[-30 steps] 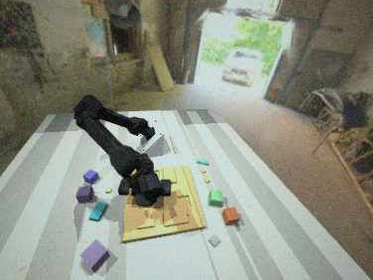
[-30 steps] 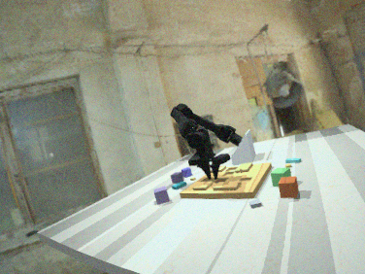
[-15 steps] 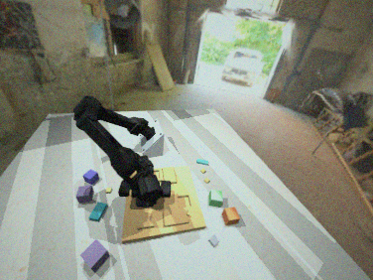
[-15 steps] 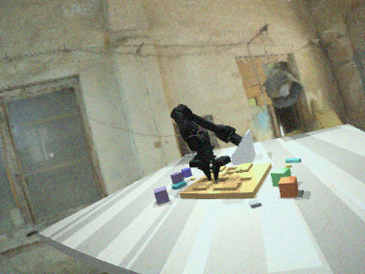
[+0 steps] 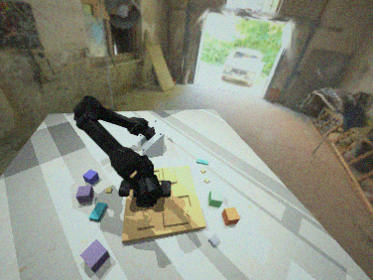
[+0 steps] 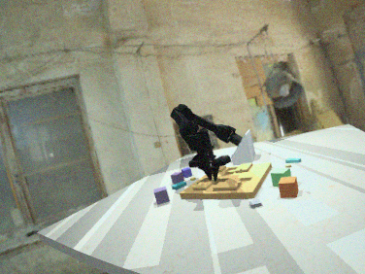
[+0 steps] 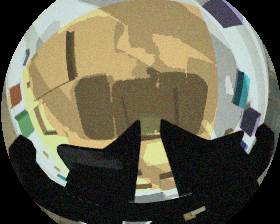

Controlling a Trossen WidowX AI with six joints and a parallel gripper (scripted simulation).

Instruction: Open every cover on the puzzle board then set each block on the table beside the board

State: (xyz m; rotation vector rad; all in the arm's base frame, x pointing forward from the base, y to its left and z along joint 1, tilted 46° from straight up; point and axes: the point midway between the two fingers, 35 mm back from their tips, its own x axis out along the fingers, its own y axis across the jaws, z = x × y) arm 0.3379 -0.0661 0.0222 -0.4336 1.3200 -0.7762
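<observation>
My gripper tip is now 50 mm to the right of the tan puzzle board and 10 mm past it. The rest, counted from my gripper tip: teal block: 180 mm to the right, 10 mm below; green block: 280 mm to the left, 70 mm ahead, 10 mm above; blue-violet block: 220 mm to the right, 160 mm behind.
</observation>
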